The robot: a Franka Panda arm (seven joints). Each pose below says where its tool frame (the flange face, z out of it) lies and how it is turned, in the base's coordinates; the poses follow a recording.
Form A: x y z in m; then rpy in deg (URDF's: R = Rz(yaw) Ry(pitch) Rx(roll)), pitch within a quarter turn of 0, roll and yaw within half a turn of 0.
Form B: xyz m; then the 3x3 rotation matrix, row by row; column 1 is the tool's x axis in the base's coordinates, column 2 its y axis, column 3 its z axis. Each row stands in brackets. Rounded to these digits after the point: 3 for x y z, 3 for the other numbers.
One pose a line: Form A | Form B
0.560 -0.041 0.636 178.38 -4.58 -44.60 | [0.560 -0.041 0.636], [[0.710 -0.703 0.037], [-0.700 -0.710 -0.076], [0.080 0.028 -0.996]]
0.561 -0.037 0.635 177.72 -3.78 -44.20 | [0.561 -0.037 0.635], [[0.715 -0.698 0.019], [-0.696 -0.715 -0.074], [0.066 0.040 -0.997]]
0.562 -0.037 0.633 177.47 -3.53 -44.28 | [0.562 -0.037 0.633], [[0.715 -0.699 0.013], [-0.697 -0.713 -0.075], [0.062 0.044 -0.997]]
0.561 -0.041 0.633 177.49 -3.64 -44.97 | [0.561 -0.041 0.633], [[0.706 -0.708 0.014], [-0.705 -0.705 -0.076], [0.063 0.044 -0.997]]
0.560 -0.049 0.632 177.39 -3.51 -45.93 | [0.560 -0.049 0.632], [[0.694 -0.720 0.010], [-0.717 -0.693 -0.076], [0.061 0.045 -0.997]]
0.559 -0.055 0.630 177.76 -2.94 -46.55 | [0.559 -0.055 0.630], [[0.687 -0.727 0.007], [-0.725 -0.686 -0.064], [0.051 0.039 -0.998]]
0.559 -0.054 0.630 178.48 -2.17 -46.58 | [0.559 -0.054 0.630], [[0.687 -0.727 0.007], [-0.726 -0.686 -0.046], [0.038 0.027 -0.999]]
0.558 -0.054 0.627 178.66 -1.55 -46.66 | [0.558 -0.054 0.627], [[0.686 -0.728 0.002], [-0.727 -0.686 -0.036], [0.027 0.023 -0.999]]
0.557 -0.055 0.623 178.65 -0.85 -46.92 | [0.557 -0.055 0.623], [[0.683 -0.730 -0.007], [-0.730 -0.683 -0.027], [0.015 0.024 -1.000]]
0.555 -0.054 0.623 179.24 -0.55 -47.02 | [0.555 -0.054 0.623], [[0.682 -0.732 -0.003], [-0.732 -0.682 -0.016], [0.010 0.013 -1.000]]
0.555 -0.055 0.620 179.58 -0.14 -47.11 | [0.555 -0.055 0.620], [[0.681 -0.733 -0.004], [-0.733 -0.681 -0.007], [0.002 0.007 -1.000]]
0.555 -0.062 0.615 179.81 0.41 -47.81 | [0.555 -0.062 0.615], [[0.672 -0.741 -0.007], [-0.741 -0.672 0.003], [-0.007 0.003 -1.000]]
